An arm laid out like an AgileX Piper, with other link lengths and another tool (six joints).
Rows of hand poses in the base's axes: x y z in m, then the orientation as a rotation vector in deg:
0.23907, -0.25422, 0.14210, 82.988, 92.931, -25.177
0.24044, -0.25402, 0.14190, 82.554, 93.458, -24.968
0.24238, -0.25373, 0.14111, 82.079, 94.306, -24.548
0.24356, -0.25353, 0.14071, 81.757, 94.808, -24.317
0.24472, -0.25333, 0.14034, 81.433, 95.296, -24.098
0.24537, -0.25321, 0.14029, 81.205, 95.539, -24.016
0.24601, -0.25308, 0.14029, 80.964, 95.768, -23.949
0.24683, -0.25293, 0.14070, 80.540, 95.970, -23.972
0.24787, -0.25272, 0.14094, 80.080, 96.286, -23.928
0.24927, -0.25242, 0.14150, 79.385, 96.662, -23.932
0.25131, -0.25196, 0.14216, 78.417, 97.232, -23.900
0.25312, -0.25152, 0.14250, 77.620, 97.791, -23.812
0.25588, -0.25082, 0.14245, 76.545, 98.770, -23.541
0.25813, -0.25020, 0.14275, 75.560, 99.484, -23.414
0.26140, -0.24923, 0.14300, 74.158, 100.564, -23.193
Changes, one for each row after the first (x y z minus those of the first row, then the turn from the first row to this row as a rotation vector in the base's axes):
0.00137, 0.00020, -0.00020, 0.056, 0.182, 0.545
0.00331, 0.00049, -0.00099, 0.327, 0.467, 1.316
0.00449, 0.00069, -0.00139, 0.456, 0.641, 1.789
0.00565, 0.00089, -0.00176, 0.573, 0.813, 2.253
0.00630, 0.00101, -0.00181, 0.578, 0.904, 2.515
0.00694, 0.00114, -0.00181, 0.562, 0.992, 2.773
0.00776, 0.00129, -0.00140, 0.380, 1.084, 3.099
0.00880, 0.00150, -0.00116, 0.258, 1.215, 3.515
0.01020, 0.00180, -0.00060, -0.003, 1.381, 4.079
0.01224, 0.00226, 0.00006, -0.324, 1.630, 4.895
0.01405, 0.00270, 0.00040, -0.516, 1.868, 5.624
0.01681, 0.00340, 0.00035, -0.597, 2.272, 6.745
0.01906, 0.00402, 0.00065, -0.805, 2.585, 7.659
0.02233, 0.00499, 0.00090, -1.045, 3.063, 8.995

